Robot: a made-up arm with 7 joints.
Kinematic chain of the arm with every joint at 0, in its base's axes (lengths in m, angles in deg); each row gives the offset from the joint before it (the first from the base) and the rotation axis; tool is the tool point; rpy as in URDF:
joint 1: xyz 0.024 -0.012 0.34 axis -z
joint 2: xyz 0 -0.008 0.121 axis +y
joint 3: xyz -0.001 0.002 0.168 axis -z
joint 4: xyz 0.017 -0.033 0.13 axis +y
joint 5: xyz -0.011 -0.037 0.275 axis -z
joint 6: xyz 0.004 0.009 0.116 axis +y
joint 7: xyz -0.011 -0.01 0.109 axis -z
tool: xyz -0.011 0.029 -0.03 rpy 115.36 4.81 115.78
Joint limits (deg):
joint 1: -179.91..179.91
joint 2: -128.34..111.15
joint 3: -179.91..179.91
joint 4: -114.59..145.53
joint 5: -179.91..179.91
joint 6: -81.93..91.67
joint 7: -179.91..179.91
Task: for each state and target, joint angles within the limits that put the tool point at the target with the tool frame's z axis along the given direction. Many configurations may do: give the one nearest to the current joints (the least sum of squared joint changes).
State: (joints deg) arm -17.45 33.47 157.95 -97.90 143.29 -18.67 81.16
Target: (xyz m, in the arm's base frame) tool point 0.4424 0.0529 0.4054 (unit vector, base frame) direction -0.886 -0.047 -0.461
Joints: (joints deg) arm 8.87 22.48 170.48 -114.59 123.13 -22.19 92.63
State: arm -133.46 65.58 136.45 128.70 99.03 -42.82 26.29
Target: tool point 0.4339 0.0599 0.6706 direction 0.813 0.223 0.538
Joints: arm -83.70 62.20 102.66 94.97 137.70 -81.93 42.18
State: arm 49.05 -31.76 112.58 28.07 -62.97 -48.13 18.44
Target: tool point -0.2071 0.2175 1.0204 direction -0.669 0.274 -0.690
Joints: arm 76.10 14.81 147.70 76.49 -39.47 -45.53 41.04
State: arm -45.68 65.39 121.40 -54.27 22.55 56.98 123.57
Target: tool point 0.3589 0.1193 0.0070 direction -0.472 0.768 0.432
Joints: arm -0.90 100.56 173.68 -82.91 13.61 50.39 109.83
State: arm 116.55 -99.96 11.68 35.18 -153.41 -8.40 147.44
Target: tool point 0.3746 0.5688 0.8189 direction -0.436 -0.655 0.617
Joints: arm 125.96 -68.05 10.16 11.23 -150.22 8.56 160.17
